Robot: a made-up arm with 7 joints.
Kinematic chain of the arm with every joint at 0, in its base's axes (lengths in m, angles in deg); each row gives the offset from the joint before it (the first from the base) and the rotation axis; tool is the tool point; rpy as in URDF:
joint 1: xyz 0 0 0.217 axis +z
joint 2: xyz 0 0 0 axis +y
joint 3: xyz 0 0 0.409 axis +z
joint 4: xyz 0.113 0 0 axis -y
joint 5: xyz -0.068 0 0.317 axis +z
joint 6: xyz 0 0 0 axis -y
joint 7: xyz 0.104 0 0 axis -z
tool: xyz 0 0 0 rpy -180 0 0
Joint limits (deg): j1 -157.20..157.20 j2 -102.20..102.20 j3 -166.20..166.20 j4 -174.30..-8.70 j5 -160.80..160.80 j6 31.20..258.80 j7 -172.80..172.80
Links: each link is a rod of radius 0.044 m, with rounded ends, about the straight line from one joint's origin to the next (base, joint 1, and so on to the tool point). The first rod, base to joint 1, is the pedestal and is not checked.
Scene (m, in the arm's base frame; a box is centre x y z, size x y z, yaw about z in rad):
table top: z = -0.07
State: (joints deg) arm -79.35 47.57 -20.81 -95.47 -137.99 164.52 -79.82
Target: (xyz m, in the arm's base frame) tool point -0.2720 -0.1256 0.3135
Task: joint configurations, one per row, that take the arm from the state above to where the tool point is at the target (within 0.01 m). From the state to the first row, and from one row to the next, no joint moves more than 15 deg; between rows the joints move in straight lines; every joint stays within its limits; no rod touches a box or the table.
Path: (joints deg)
1: -87.17 38.47 -29.54 -107.43 -142.97 168.06 -79.82
2: -95.00 29.36 -38.26 -119.39 -147.94 171.60 -79.82
3: -102.82 20.26 -46.99 -131.34 -152.92 175.14 -79.82
4: -110.64 11.16 -55.71 -143.30 -157.90 178.68 -79.82

